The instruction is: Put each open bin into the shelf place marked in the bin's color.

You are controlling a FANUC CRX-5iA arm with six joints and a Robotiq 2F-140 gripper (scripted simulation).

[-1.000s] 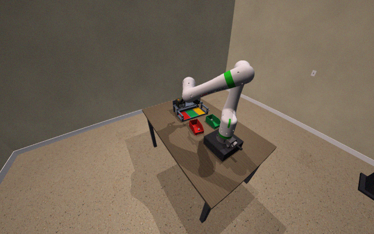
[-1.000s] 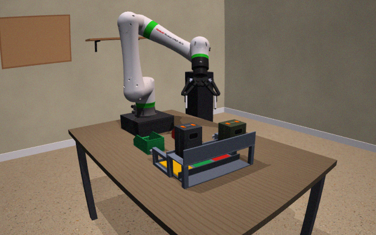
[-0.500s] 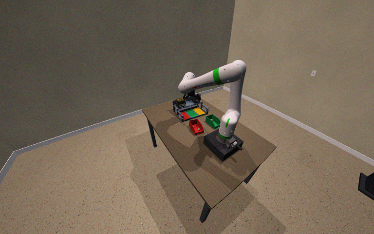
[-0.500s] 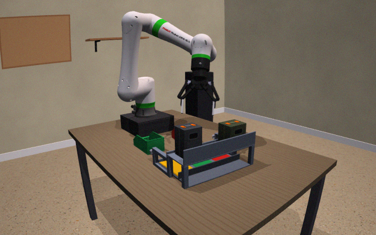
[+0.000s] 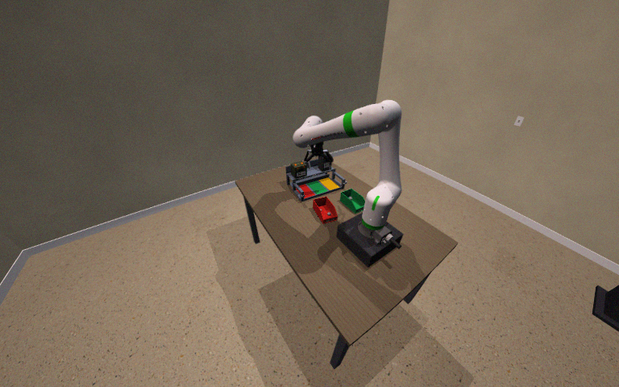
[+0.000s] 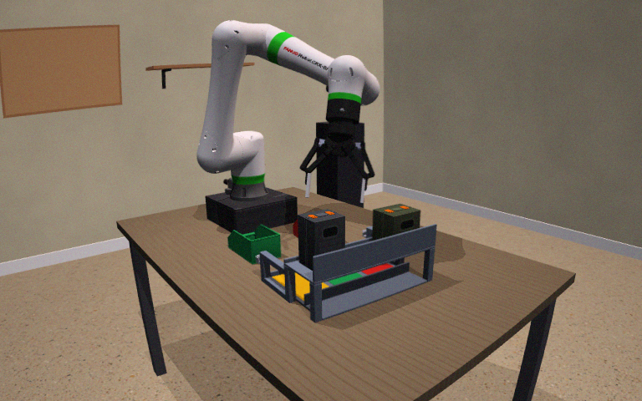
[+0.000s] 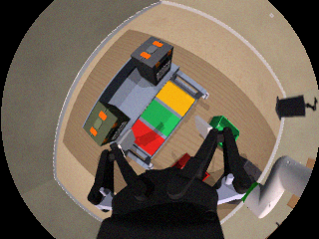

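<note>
Right now my hand is 240 mm past the red bin, 180 mm above it and 110 mm to the right of it. Round my hand: green bin: 260 mm behind, 180 mm below, 120 mm to the right; olive box: 150 mm ahead, 90 mm to the left, 70 mm below; black box: 140 mm to the right, 130 mm ahead, 50 mm below.
</note>
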